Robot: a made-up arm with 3 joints. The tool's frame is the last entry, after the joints. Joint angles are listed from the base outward. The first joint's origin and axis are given. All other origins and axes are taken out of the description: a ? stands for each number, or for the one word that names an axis. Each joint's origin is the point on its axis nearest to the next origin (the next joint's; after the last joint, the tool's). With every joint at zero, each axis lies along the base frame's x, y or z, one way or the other. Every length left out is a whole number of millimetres.
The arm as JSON. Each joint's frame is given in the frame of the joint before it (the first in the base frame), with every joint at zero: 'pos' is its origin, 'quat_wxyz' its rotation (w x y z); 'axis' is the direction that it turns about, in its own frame. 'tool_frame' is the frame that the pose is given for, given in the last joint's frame.
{
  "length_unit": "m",
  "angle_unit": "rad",
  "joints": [
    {
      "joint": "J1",
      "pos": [
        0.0,
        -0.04,
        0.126
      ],
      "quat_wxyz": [
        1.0,
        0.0,
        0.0,
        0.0
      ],
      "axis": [
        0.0,
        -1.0,
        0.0
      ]
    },
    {
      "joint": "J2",
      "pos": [
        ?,
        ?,
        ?
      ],
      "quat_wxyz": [
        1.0,
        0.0,
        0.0,
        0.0
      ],
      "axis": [
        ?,
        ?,
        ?
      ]
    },
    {
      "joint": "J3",
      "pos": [
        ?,
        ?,
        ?
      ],
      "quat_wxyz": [
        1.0,
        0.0,
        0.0,
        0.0
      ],
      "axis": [
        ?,
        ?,
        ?
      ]
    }
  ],
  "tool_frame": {
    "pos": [
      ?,
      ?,
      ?
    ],
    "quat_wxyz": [
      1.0,
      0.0,
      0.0,
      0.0
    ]
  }
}
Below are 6 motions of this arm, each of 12 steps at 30 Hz.
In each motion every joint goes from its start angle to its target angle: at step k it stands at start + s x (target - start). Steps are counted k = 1, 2, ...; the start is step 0. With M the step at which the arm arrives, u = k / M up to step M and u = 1 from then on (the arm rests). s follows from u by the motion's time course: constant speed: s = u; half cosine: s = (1 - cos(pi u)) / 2; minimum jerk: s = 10 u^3 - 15 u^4 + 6 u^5.
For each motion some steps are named. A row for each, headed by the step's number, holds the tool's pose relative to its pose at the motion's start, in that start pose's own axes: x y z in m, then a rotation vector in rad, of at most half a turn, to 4 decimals.
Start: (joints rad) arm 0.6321 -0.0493 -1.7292
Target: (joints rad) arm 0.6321 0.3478 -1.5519
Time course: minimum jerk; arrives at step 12
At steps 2, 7, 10, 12:
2: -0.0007 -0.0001 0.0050 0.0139 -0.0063 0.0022
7: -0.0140 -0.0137 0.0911 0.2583 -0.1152 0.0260
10: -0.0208 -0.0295 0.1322 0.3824 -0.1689 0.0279
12: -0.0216 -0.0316 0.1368 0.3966 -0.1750 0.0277

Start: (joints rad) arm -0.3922 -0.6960 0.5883
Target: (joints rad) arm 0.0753 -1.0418 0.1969
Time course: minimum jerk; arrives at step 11
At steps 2, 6, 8, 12:
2: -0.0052 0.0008 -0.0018 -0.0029 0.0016 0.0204
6: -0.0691 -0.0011 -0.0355 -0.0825 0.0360 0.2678
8: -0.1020 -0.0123 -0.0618 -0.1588 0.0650 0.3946
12: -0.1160 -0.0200 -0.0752 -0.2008 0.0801 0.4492

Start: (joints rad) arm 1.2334 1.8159 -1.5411
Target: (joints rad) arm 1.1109 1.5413 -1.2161
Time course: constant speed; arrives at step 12
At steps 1, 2, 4, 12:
1: 0.0027 -0.0015 -0.0043 -0.0233 -0.0294 -0.0089
2: 0.0054 -0.0030 -0.0087 -0.0468 -0.0587 -0.0173
4: 0.0105 -0.0064 -0.0174 -0.0946 -0.1163 -0.0322
12: 0.0284 -0.0226 -0.0531 -0.2939 -0.3358 -0.0679

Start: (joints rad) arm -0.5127 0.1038 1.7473
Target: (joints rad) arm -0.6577 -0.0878 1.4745
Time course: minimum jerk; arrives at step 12
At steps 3, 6, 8, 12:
3: 0.0010 -0.0002 0.0036 0.0198 0.0432 -0.0018
6: 0.0050 -0.0013 0.0171 0.0958 0.2087 -0.0063
8: 0.0081 -0.0022 0.0267 0.1517 0.3298 -0.0072
12: 0.0106 -0.0029 0.0336 0.1924 0.4172 -0.0065

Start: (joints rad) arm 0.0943 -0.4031 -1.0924
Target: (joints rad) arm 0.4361 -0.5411 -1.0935
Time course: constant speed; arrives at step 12
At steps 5, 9, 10, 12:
5: 0.0124 -0.0073 -0.0002 -0.0784 -0.1289 -0.0265
9: 0.0236 -0.0145 0.0004 -0.1432 -0.2296 -0.0527
10: 0.0266 -0.0165 0.0007 -0.1597 -0.2544 -0.0599
12: 0.0327 -0.0208 0.0014 -0.1929 -0.3036 -0.0753

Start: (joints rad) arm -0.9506 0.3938 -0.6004
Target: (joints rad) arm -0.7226 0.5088 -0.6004
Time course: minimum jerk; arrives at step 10
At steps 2, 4, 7, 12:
2: 0.0016 0.0001 0.0044 0.0080 -0.0122 -0.0026
4: 0.0081 0.0002 0.0248 0.0445 -0.0663 -0.0137
7: 0.0166 -0.0014 0.0672 0.1216 -0.1726 -0.0330
12: 0.0180 -0.0025 0.0808 0.1468 -0.2053 -0.0383

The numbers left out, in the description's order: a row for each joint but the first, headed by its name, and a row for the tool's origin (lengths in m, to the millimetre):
J2: xyz -0.002 0.0 -0.095, axis 0.0 0.0 -1.0
J3: xyz 0.011 0.318 0.0, axis 0.0 -1.0 0.0
tool: xyz 0.095 0.0 0.005

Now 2 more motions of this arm.
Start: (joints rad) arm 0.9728 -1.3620 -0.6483
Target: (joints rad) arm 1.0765 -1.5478 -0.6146
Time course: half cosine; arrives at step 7
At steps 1, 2, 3, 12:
1: -0.0013 0.0001 -0.0027 -0.0096 -0.0027 0.0043
2: -0.0049 0.0001 -0.0104 -0.0363 -0.0101 0.0164
3: -0.0102 -0.0004 -0.0217 -0.0750 -0.0200 0.0341
12: -0.0261 -0.0050 -0.0567 -0.1929 -0.0456 0.0890

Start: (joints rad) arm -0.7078 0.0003 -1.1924
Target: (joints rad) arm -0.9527 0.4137 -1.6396
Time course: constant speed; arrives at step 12
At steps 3, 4, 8, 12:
3: 0.0115 -0.0059 0.0075 0.0971 0.1729 -0.0358
4: 0.0154 -0.0082 0.0096 0.1300 0.2303 -0.0467
8: 0.0309 -0.0184 0.0160 0.2647 0.4584 -0.0851
12: 0.0462 -0.0306 0.0199 0.4056 0.6820 -0.1155

